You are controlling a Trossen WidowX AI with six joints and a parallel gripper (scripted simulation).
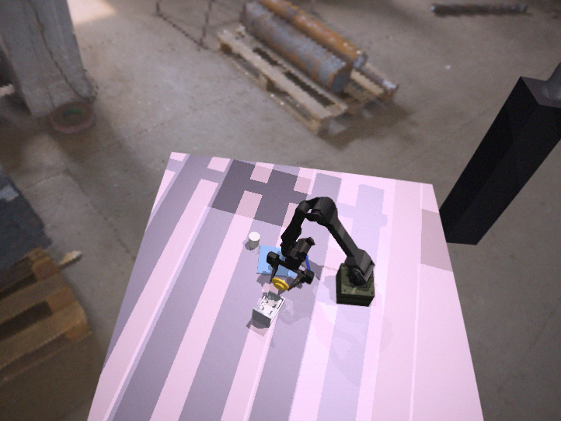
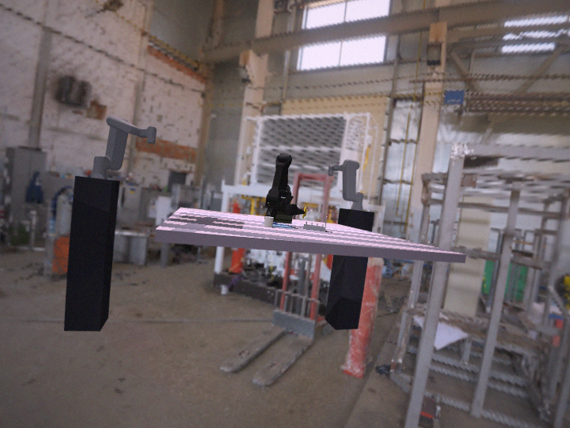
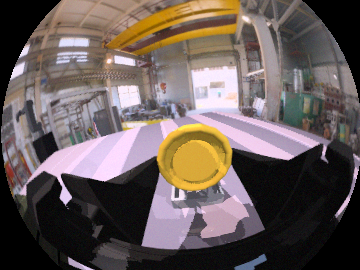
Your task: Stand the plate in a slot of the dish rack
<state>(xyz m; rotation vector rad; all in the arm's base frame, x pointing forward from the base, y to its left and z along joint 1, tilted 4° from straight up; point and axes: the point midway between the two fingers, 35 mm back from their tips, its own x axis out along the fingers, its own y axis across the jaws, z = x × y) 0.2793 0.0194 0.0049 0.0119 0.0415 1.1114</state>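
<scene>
My gripper tip is 3 cm short of the grey dish rack, 5 cm to the right of it and 7 cm above it. From my gripper tip the other things lie so: yellow plate (right at my gripper tip); white cup (10 cm ahead, 24 cm to the right, 6 cm below); blue spoon (12 cm behind, 17 cm to the right, 9 cm below).
</scene>
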